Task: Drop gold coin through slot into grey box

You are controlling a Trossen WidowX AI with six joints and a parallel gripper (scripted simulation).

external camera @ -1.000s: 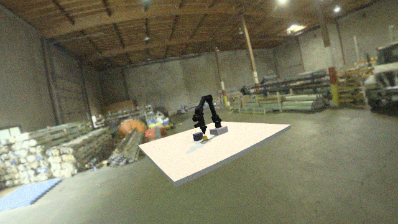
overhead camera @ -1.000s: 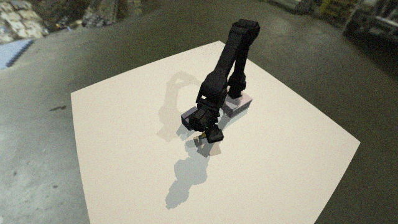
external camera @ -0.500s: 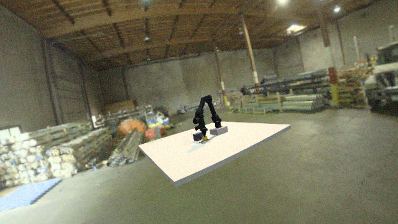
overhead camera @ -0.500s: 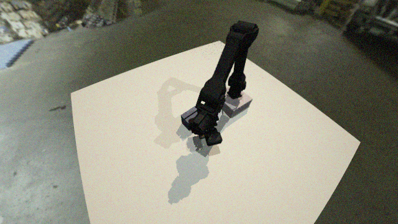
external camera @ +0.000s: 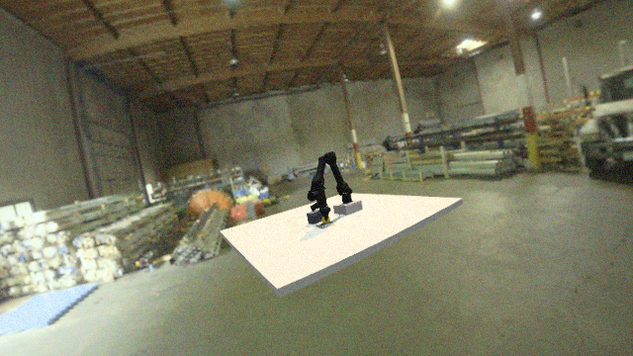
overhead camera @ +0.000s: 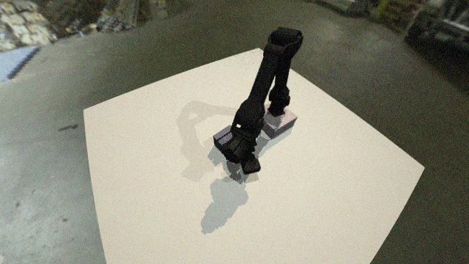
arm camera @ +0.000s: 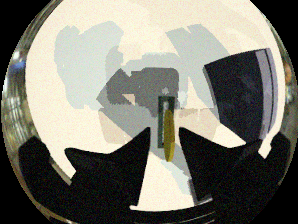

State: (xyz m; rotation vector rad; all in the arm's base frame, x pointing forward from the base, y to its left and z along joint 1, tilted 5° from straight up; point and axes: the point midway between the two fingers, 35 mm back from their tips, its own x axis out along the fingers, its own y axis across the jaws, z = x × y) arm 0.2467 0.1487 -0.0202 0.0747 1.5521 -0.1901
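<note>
Now: gripper tip 10 mm below the gold coin.
</note>
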